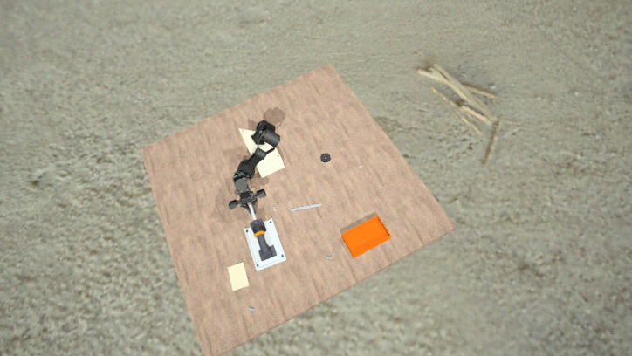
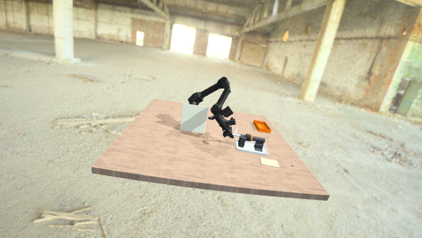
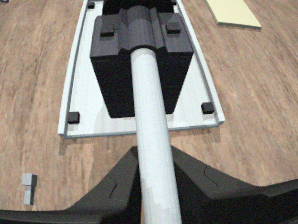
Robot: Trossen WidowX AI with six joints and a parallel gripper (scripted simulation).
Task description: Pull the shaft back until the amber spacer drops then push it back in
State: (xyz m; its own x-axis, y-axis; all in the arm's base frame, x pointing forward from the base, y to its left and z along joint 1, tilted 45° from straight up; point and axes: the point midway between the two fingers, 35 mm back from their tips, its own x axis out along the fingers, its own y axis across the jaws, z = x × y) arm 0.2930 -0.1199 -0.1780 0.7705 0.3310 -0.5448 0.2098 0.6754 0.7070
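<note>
Right now the shaft is 40 mm ahead of my gripper tip, 20 mm above it and 10 mm to the right of it. From my gripper tip the other things lie so: amber spacer: 120 mm ahead, 30 mm to the right, 20 mm above; dark spacer: 90 mm ahead, 20 mm to the right, 20 mm above; grey rod: 240 mm to the left, 90 mm ahead, 50 mm below.
</note>
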